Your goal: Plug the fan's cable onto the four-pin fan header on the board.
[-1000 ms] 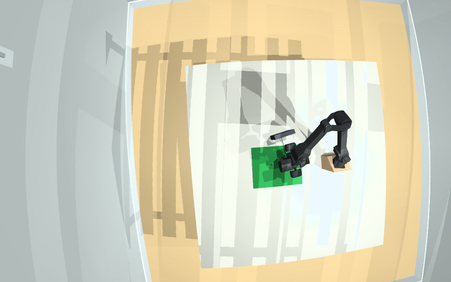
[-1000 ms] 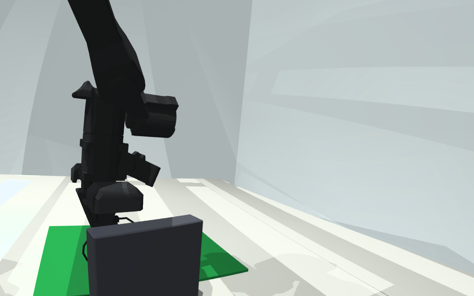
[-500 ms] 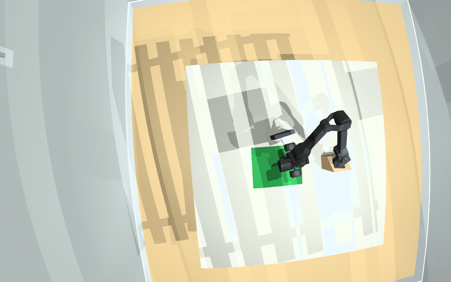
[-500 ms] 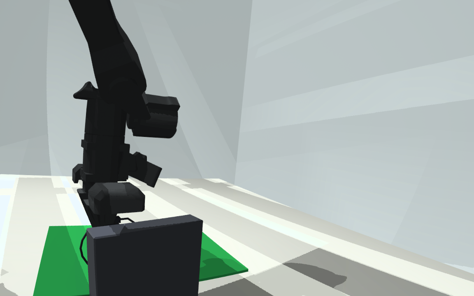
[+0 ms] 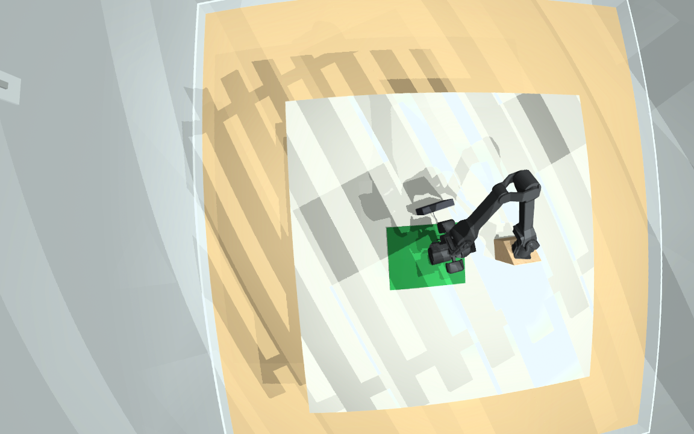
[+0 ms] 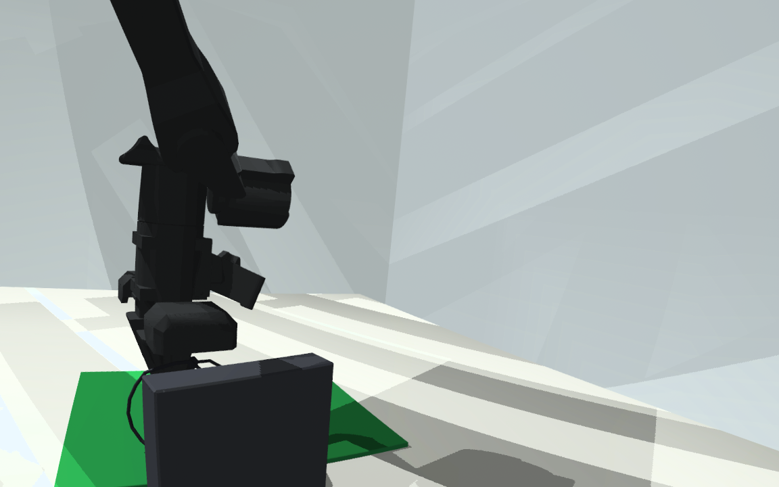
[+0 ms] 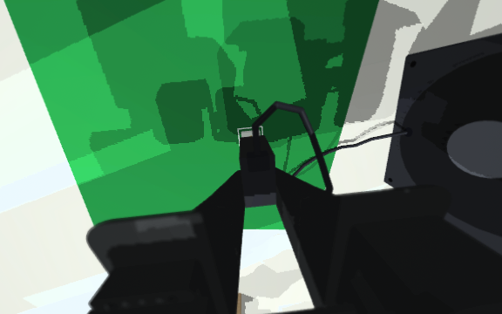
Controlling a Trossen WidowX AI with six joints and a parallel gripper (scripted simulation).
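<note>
Now: gripper tip 1 cm below the black plug and 1 cm short of it. From my gripper tip the other things lie so: black fan: 13 cm to the right, 5 cm ahead, 2 cm above; green board: 6 cm ahead, 5 cm to the left, 5 cm below; white four-pin header: 4 cm below, 1 cm ahead.
</note>
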